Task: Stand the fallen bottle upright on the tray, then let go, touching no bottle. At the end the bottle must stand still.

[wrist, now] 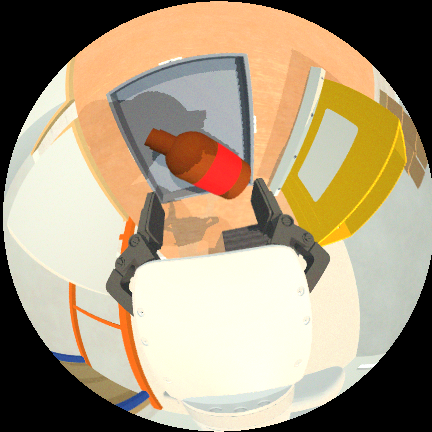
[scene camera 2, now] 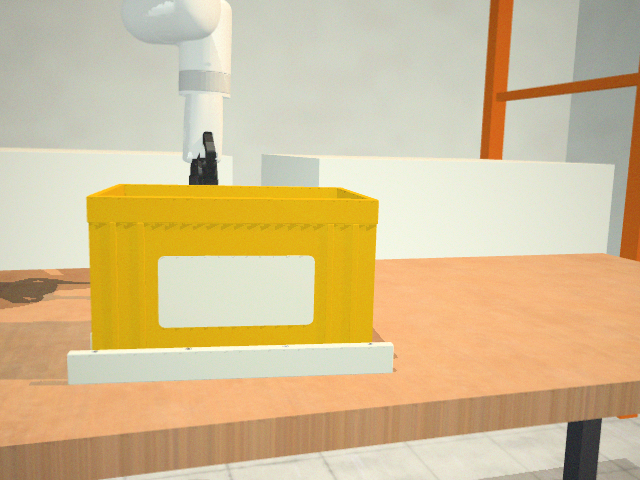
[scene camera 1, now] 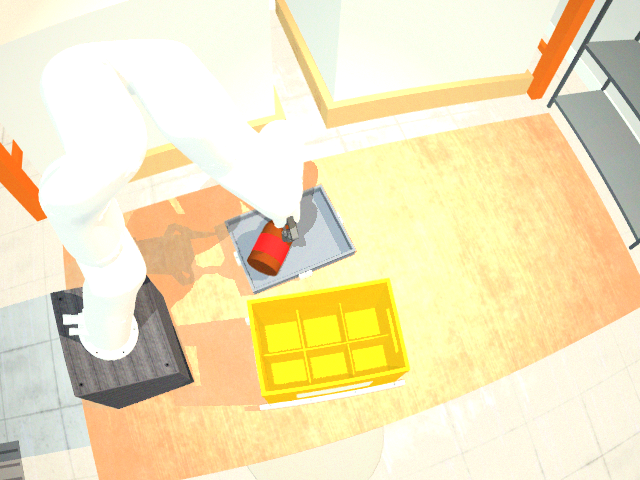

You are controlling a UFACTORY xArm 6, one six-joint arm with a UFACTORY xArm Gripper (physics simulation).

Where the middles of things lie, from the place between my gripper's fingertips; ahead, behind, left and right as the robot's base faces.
Right now my hand is 9 cm above the brown bottle point(scene camera 1: 269, 251) and 3 cm past it.
